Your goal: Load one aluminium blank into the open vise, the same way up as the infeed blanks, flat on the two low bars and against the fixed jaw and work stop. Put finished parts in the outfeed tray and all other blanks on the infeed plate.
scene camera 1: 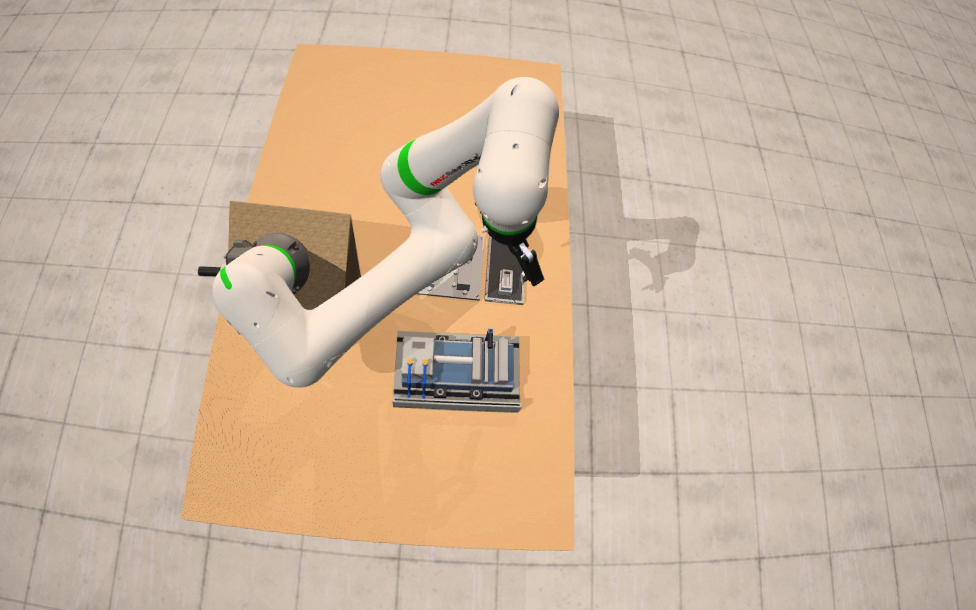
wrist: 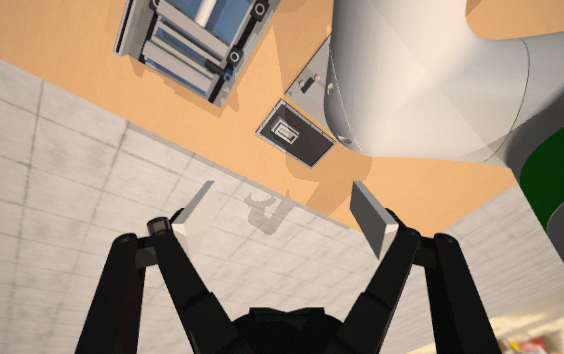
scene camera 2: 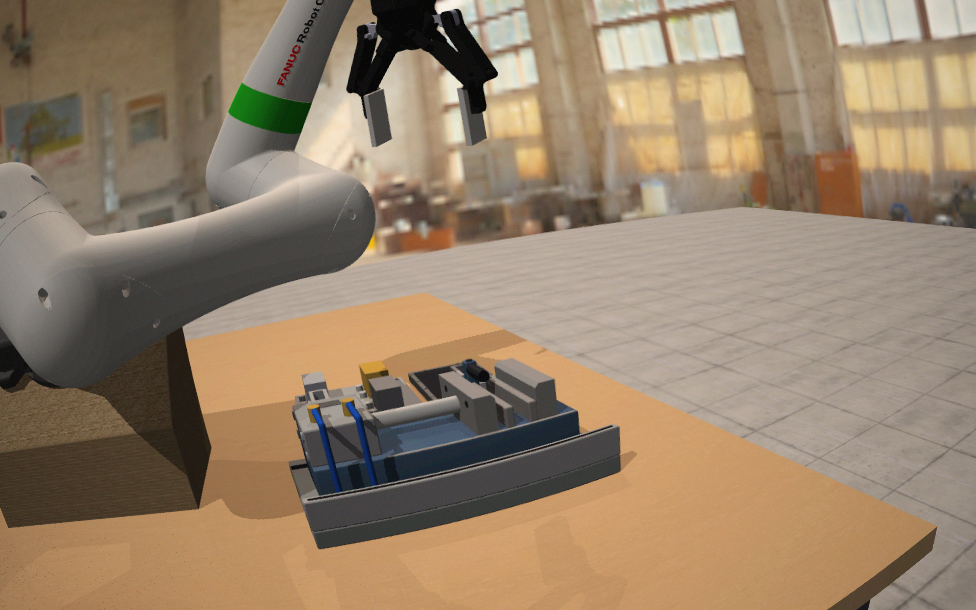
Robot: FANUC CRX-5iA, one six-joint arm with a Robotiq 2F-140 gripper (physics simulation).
Labels:
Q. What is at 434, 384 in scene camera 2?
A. An outfeed tray.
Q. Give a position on a blue-grey base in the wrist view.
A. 225, 26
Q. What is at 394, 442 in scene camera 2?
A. A blue-grey base.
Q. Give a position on an outfeed tray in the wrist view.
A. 311, 146

